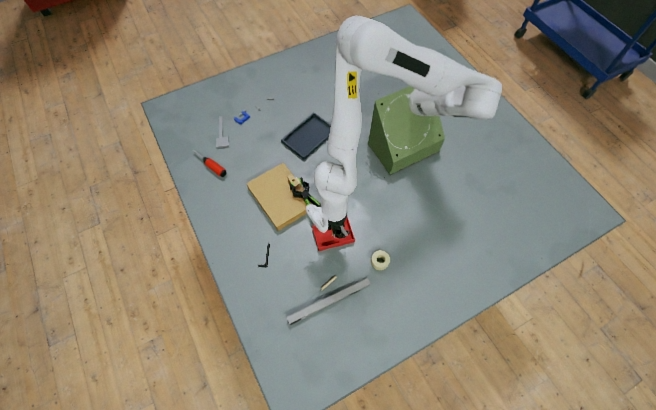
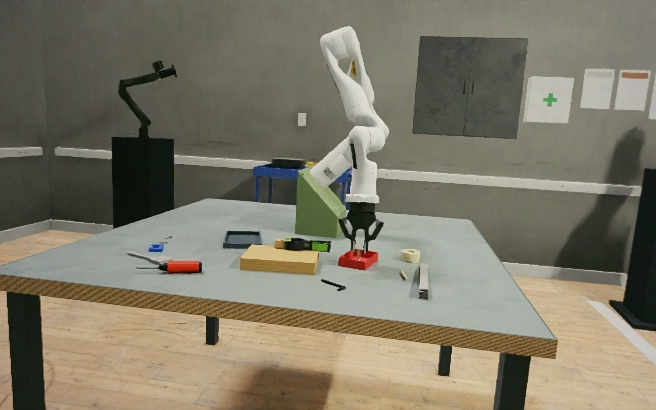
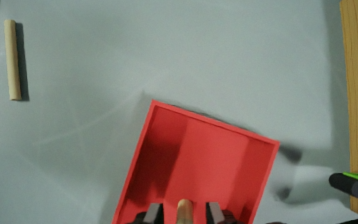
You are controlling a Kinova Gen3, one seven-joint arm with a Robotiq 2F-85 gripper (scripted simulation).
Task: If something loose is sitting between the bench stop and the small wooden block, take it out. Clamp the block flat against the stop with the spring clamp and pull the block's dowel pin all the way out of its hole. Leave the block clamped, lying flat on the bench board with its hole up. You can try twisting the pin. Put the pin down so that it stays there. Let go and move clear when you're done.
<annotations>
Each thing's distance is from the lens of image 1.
bench board (image 1: 271, 190): 131 cm
grey bar (image 1: 296, 317): 116 cm
dark tray (image 1: 314, 130): 148 cm
The marked spots on the bench board and the dark tray are 31 cm apart.
</annotations>
